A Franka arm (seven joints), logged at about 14 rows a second.
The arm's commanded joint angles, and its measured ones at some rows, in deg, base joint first. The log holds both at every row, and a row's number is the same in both.
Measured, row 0: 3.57 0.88 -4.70 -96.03 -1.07 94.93 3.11
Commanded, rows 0 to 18: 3.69 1.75 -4.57 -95.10 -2.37 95.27 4.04; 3.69 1.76 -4.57 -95.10 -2.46 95.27 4.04; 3.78 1.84 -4.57 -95.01 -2.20 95.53 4.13; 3.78 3.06 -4.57 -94.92 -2.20 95.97 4.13; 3.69 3.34 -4.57 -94.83 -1.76 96.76 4.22; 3.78 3.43 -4.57 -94.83 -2.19 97.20 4.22; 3.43 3.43 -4.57 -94.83 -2.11 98.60 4.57; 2.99 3.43 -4.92 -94.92 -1.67 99.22 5.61; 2.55 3.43 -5.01 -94.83 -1.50 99.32 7.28; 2.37 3.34 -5.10 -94.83 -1.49 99.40 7.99; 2.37 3.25 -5.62 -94.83 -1.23 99.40 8.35; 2.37 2.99 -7.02 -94.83 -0.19 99.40 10.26; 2.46 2.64 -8.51 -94.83 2.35 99.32 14.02; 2.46 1.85 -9.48 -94.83 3.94 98.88 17.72; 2.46 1.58 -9.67 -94.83 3.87 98.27 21.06; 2.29 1.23 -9.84 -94.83 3.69 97.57 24.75; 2.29 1.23 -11.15 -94.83 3.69 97.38 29.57; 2.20 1.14 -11.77 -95.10 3.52 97.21 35.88; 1.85 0.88 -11.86 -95.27 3.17 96.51 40.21
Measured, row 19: 2.27 1.44 -11.29 -95.36 2.72 98.07 31.69
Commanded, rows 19 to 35: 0.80 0.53 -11.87 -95.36 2.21 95.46 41.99; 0.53 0.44 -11.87 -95.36 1.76 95.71 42.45; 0.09 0.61 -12.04 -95.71 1.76 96.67 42.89; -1.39 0.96 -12.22 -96.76 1.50 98.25 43.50; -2.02 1.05 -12.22 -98.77 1.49 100.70 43.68; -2.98 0.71 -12.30 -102.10 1.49 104.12 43.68; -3.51 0.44 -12.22 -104.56 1.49 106.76 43.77; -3.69 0.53 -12.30 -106.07 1.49 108.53 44.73; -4.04 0.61 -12.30 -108.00 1.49 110.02 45.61; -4.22 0.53 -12.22 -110.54 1.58 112.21 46.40; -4.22 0.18 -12.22 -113.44 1.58 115.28 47.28; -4.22 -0.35 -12.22 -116.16 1.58 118.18 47.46; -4.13 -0.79 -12.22 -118.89 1.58 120.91 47.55; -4.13 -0.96 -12.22 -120.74 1.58 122.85 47.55; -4.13 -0.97 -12.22 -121.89 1.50 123.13 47.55; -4.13 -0.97 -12.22 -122.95 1.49 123.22 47.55; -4.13 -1.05 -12.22 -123.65 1.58 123.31 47.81
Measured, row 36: -4.03 1.42 -12.53 -120.13 2.23 121.68 46.30
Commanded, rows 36 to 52: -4.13 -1.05 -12.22 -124.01 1.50 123.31 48.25; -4.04 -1.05 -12.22 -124.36 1.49 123.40 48.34; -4.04 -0.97 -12.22 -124.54 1.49 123.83 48.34; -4.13 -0.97 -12.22 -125.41 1.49 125.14 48.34; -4.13 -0.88 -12.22 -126.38 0.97 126.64 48.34; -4.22 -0.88 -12.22 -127.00 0.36 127.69 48.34; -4.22 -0.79 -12.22 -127.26 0.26 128.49 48.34; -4.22 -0.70 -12.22 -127.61 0.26 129.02 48.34; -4.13 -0.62 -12.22 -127.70 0.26 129.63 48.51; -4.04 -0.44 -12.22 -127.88 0.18 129.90 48.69; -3.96 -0.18 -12.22 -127.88 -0.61 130.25 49.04; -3.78 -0.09 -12.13 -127.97 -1.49 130.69 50.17; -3.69 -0.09 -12.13 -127.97 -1.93 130.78 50.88; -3.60 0.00 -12.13 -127.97 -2.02 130.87 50.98; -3.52 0.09 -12.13 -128.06 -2.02 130.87 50.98; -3.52 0.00 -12.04 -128.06 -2.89 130.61 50.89; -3.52 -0.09 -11.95 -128.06 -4.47 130.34 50.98
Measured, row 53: -3.75 0.79 -12.15 -126.89 -1.43 129.61 49.33
